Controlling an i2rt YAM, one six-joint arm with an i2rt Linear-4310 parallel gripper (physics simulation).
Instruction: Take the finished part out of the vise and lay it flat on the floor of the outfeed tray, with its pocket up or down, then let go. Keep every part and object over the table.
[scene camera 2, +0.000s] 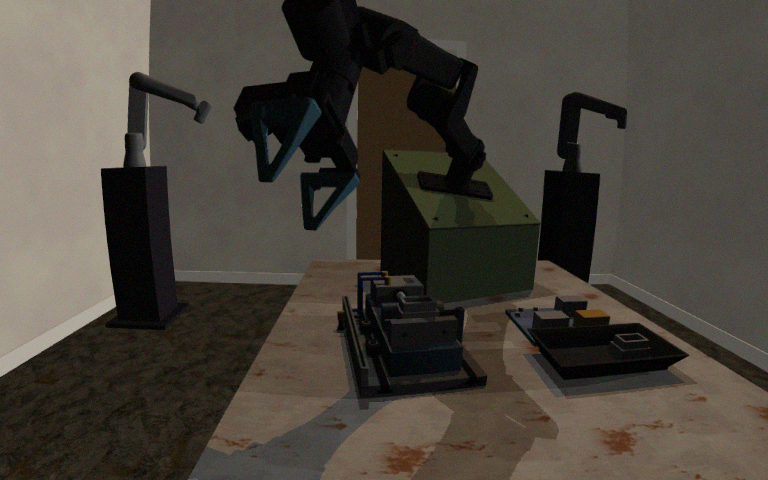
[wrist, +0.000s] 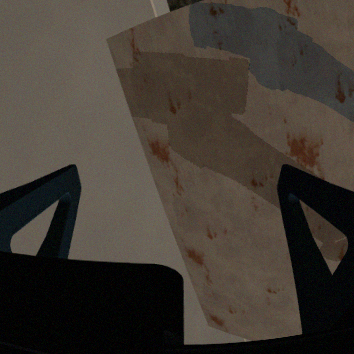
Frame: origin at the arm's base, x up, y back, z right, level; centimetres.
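Seen in the pictures: gripper, fingertip midpoint: (scene camera 2: 290, 208) (wrist: 178, 175); arm's base, origin of the base link: (scene camera 2: 454, 186).
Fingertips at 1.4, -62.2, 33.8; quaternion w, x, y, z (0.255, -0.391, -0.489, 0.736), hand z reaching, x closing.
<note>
Offsets run from my fingertips to a thing's top centre, as dx, dy, dz. "spot": to the spot under its first point. Level surfaces: height alone.
The vise {-17.8, +25.5, -15.4} (scene camera 2: 427, 358) stands on the table in scene camera 2, left of the tray, on a dark railed base. The finished part {-16.2, +19.0, -16.4} (scene camera 2: 417, 306), a grey block with a pocket in its top, sits upright between the vise jaws, partly hidden by the front jaw. The outfeed tray (scene camera 2: 620, 368) is black with sloping walls, at the right; a small grey pocketed block {-23.0, +13.6, -53.8} (scene camera 2: 630, 341) shows in it. My gripper (scene camera 2: 288, 203) (wrist: 178, 175) is open and empty, high above and left of the vise. The vise, part and tray do not show in the wrist view.
A green sloped pedestal (scene camera 2: 481, 257) carries my arm behind the vise. A blue plate behind the tray bears grey blocks {-23.3, +26.8, -44.9} (scene camera 2: 550, 318) and a yellow block {-23.3, +26.0, -54.0} (scene camera 2: 591, 317). A blue bracket {spot: -20.0, +32.4, -8.1} (scene camera 2: 360, 294) rises at the vise's left rear. The rust-stained table {dx -27.7} (scene camera 2: 362, 447) (wrist: 225, 210) has a left edge.
</note>
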